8 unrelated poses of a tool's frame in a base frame.
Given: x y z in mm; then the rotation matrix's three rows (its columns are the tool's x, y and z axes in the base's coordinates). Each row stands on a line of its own.
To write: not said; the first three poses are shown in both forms.
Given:
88 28 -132
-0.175 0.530 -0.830
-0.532 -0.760 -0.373
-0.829 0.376 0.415
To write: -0.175 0.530 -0.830 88; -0.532 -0.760 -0.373 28; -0.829 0.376 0.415 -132; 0 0 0 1
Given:
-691 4 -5
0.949 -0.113 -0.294
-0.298 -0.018 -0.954
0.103 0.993 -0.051
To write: 0.949 -0.113 -0.294 -691; -0.298 -0.018 -0.954 4; 0.103 0.993 -0.051 -5; 0 0 0 1
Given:
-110 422 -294
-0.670 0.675 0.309
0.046 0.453 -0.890
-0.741 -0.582 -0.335
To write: -0.670 0.675 0.309 -110; 0.046 0.453 -0.890 422; -0.741 -0.582 -0.335 -294; 0 0 0 1
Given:
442 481 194
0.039 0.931 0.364
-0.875 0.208 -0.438
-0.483 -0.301 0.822
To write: 0.039 0.931 0.364 442; -0.875 0.208 -0.438 481; -0.483 -0.301 0.822 194; 0 0 0 1
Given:
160 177 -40
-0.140 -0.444 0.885
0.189 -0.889 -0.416
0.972 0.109 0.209
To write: -0.140 -0.444 0.885 160; 0.189 -0.889 -0.416 177; 0.972 0.109 0.209 -40; 0 0 0 1
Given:
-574 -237 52
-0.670 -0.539 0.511
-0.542 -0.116 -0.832
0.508 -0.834 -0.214
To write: -0.670 -0.539 0.511 -574; -0.542 -0.116 -0.832 -237; 0.508 -0.834 -0.214 52; 0 0 0 1
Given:
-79 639 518
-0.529 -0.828 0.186
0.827 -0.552 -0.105
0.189 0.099 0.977
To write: -0.529 -0.828 0.186 -79; 0.827 -0.552 -0.105 639; 0.189 0.099 0.977 518; 0 0 0 1
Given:
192 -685 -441
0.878 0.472 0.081
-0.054 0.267 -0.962
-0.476 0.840 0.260
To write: 0.878 0.472 0.081 192; -0.054 0.267 -0.962 -685; -0.476 0.840 0.260 -441; 0 0 0 1
